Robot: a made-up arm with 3 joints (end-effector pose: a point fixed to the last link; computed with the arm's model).
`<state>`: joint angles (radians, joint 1 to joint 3).
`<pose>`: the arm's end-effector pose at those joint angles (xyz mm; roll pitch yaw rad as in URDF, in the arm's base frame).
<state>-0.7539 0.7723 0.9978</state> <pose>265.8 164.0 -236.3 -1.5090 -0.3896 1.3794</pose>
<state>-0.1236 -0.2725 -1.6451</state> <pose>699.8 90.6 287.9 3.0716 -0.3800 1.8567</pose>
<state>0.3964 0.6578 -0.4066</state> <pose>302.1 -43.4 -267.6 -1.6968 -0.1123 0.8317</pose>
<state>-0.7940 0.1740 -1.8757</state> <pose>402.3 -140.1 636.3 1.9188 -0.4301 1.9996</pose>
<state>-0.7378 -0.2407 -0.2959</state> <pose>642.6 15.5 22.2 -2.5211 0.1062 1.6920</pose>
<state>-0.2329 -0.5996 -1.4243</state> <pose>671.7 229.9 192.3 -2.9592 -0.1641 2.0711</pose>
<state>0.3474 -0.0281 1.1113</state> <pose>-182.2 -177.3 57.6 -0.1624 -0.0226 1.9524</pose>
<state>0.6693 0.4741 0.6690</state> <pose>-212.4 57.5 -37.3 -0.3778 0.1055 1.3439</pose>
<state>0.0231 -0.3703 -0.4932</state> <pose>452.9 56.8 -213.4 -1.9160 -0.0303 1.8200</pose>
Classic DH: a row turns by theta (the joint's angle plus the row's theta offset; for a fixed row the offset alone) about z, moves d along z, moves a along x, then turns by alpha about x. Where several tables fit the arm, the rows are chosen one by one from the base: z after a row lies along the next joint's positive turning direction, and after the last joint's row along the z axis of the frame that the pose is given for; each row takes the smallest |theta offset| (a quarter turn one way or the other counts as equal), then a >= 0, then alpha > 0; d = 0 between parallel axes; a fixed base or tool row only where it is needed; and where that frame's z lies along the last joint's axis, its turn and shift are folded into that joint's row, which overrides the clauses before.
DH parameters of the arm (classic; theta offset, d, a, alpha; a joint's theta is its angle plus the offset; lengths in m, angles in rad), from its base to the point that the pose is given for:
base (fixed): 0 0.208 0.187 -1.5708
joint 1: -0.3533 0.0576 0.0323 -1.7953
joint 2: -0.1741 0.0041 0.0006 2.0961
joint 3: -1.3118 -0.1872 -0.4475 1.3242
tool (fixed): 1.8091 -0.023 0 0

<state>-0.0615 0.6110 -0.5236</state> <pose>533.1 -62.9 -135.7 -2.1699 -0.4249 0.9612</pose>
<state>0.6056 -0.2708 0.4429</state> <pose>-117.4 -136.9 -100.8 -0.5070 -0.0791 1.9722</pose>
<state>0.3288 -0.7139 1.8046</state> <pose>164.2 -395.4 378.0 0.5762 -0.2954 2.7379</pose>
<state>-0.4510 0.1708 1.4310</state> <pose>-77.4 -138.1 -111.4 -0.6780 0.1354 1.8183</pose>
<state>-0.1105 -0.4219 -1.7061</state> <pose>691.6 152.4 287.7 3.0786 -0.3466 1.9784</pose>
